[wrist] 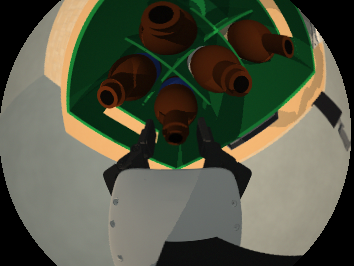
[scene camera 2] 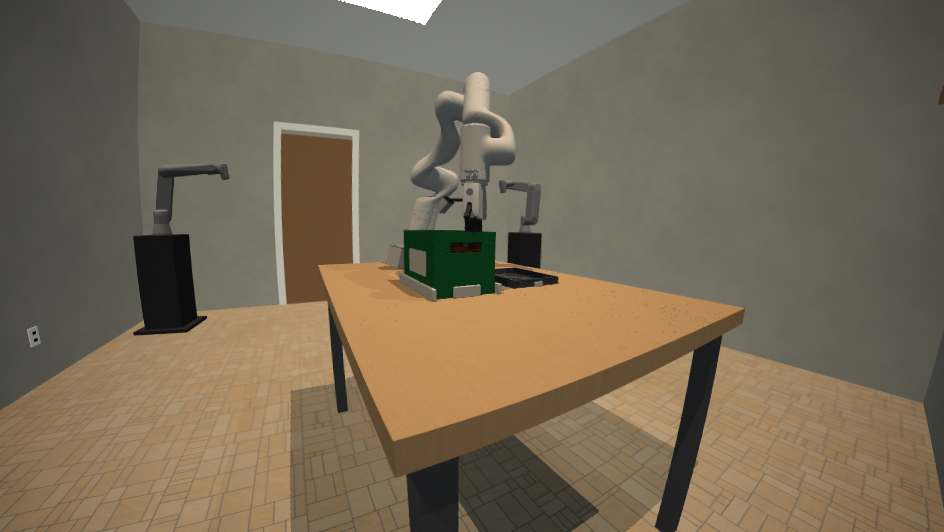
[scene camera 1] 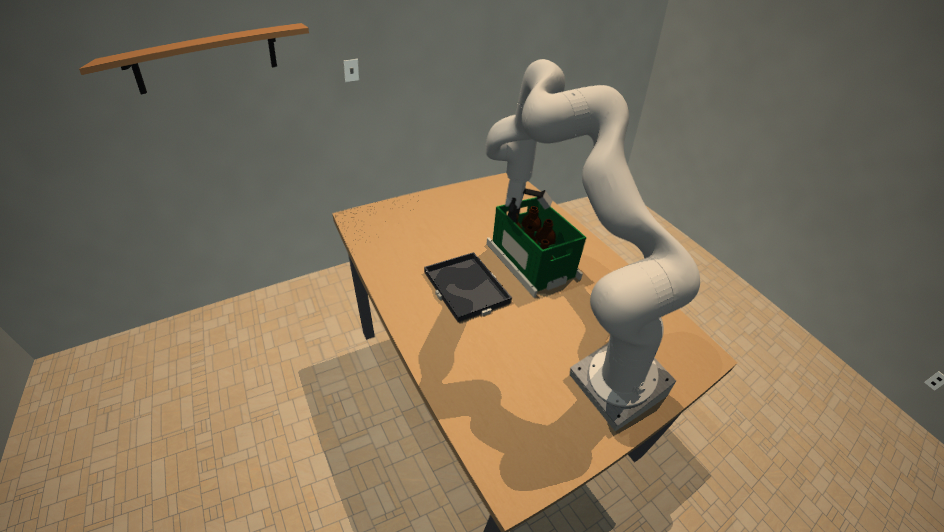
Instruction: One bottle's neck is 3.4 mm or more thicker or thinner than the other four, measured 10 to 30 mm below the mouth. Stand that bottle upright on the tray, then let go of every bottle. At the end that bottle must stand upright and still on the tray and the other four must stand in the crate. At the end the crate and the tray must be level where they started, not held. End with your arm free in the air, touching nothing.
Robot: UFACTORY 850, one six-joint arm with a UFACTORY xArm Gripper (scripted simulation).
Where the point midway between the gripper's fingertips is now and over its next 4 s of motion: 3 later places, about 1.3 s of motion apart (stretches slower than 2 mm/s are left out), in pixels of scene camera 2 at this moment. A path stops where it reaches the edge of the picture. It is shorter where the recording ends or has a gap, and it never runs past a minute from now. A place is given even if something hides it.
My gripper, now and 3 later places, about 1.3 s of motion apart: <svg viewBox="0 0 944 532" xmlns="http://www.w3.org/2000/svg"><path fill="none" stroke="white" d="M473 243L473 218L429 215L422 218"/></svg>
